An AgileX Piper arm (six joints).
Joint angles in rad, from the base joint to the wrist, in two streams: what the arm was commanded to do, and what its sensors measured. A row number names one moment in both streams.
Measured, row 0:
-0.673 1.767 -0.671 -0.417 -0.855 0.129
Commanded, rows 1 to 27:
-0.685 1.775 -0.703 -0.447 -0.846 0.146
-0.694 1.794 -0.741 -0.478 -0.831 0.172
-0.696 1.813 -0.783 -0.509 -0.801 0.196
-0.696 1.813 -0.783 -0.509 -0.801 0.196
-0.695 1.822 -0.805 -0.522 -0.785 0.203
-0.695 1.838 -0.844 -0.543 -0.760 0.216
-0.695 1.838 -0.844 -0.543 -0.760 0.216
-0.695 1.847 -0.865 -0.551 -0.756 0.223
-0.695 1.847 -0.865 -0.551 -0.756 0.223
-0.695 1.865 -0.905 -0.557 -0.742 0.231
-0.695 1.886 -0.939 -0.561 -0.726 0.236
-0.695 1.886 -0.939 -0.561 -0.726 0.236
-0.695 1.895 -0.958 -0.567 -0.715 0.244
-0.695 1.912 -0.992 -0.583 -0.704 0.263
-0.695 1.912 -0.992 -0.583 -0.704 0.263
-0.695 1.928 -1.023 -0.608 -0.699 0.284
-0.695 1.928 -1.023 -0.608 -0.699 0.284
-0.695 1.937 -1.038 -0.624 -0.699 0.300
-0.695 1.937 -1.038 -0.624 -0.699 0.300
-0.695 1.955 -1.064 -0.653 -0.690 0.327
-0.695 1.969 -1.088 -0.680 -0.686 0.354
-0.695 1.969 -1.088 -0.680 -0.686 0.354
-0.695 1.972 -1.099 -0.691 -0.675 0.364
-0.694 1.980 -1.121 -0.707 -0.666 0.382
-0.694 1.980 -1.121 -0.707 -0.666 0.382
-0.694 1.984 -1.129 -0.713 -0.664 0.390
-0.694 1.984 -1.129 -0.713 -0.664 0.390
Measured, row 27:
-0.717 1.972 -1.081 -0.652 -0.579 0.364
